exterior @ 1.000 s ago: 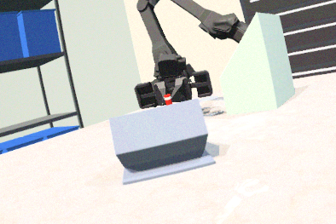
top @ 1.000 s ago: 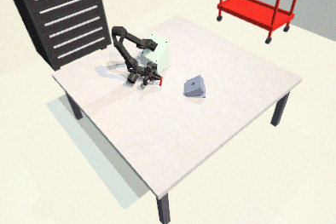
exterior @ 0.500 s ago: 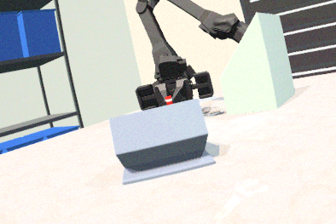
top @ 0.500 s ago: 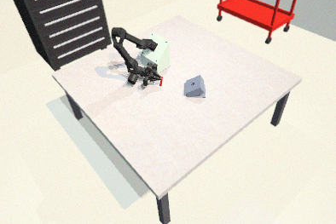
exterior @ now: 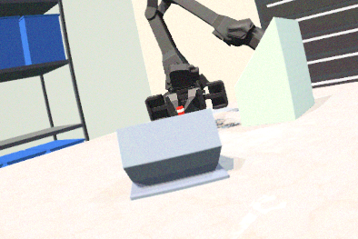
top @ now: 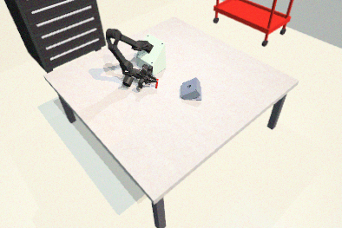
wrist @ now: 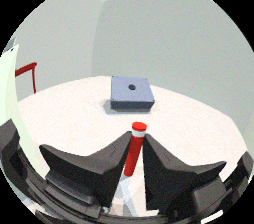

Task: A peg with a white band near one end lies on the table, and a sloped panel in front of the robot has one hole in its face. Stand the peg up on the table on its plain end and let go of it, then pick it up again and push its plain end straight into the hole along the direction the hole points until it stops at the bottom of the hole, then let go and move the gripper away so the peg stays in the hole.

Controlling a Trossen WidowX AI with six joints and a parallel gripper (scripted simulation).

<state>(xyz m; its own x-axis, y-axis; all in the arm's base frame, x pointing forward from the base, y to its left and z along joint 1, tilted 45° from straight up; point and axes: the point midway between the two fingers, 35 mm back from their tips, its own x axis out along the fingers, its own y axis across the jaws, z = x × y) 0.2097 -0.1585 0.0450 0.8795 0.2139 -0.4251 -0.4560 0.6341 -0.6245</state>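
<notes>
Now: gripper tip 1 cm above the red peg. The rest, counted from my gripper tip: sloped panel 20 cm ahead, 13 cm to the left, 3 cm below.
</notes>
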